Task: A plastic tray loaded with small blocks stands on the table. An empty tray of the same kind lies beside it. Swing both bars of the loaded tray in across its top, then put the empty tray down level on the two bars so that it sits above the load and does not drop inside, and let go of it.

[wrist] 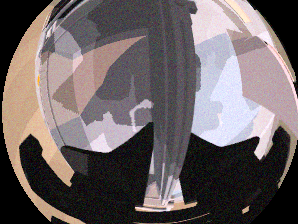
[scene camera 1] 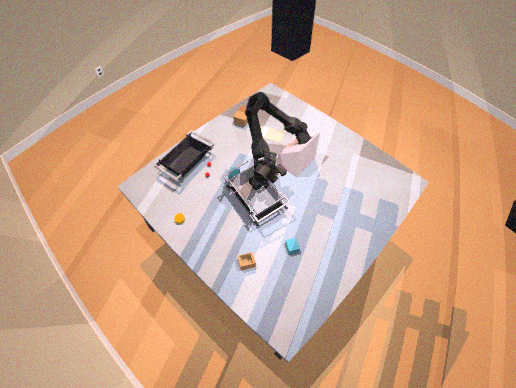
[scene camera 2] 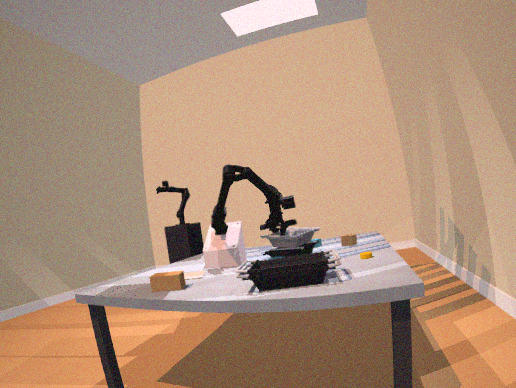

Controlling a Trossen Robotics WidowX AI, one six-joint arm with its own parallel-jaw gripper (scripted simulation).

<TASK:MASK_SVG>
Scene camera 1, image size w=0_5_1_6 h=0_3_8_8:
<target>light grey tray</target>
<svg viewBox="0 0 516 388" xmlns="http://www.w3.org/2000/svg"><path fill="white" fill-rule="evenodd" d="M251 158L225 173L223 177L227 183L231 183L230 186L234 187L251 210L250 213L253 213L252 217L259 223L289 204L290 200L286 195L282 196L282 193L277 190L270 180L267 181L269 183L267 188L262 185L261 188L254 190L249 183L249 179L254 177L254 165L229 180L225 177L225 175L251 160L254 161ZM286 200L287 203L262 219L258 220L256 218L257 215L271 208L279 201Z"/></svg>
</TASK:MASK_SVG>
